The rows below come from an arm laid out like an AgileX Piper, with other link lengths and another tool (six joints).
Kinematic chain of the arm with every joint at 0, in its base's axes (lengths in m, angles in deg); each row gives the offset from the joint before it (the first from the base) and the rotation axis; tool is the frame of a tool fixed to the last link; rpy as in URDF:
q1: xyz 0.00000 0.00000 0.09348 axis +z
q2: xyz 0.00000 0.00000 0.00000 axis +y
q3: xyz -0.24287 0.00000 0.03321 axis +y
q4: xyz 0.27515 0.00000 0.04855 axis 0.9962 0 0.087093
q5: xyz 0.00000 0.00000 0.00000 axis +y
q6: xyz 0.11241 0.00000 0.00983 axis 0.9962 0 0.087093
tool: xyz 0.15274 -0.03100 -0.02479 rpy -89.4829 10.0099 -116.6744
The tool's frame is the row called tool.
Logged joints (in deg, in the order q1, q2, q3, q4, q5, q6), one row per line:
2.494 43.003 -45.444 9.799 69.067 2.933
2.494 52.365 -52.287 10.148 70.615 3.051
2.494 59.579 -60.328 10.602 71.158 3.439
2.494 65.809 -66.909 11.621 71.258 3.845
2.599 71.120 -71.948 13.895 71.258 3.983
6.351 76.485 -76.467 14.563 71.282 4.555
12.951 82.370 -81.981 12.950 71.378 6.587
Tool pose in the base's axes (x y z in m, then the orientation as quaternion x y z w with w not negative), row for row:
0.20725 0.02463 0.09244 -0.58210 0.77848 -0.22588 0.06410
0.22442 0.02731 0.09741 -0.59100 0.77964 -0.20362 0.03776
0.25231 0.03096 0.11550 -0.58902 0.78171 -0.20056 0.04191
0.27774 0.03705 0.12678 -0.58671 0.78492 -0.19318 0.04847
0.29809 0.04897 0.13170 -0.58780 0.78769 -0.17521 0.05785
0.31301 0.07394 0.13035 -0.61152 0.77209 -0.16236 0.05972
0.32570 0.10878 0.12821 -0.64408 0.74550 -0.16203 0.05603
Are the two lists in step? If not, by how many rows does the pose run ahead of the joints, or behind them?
They are in step.
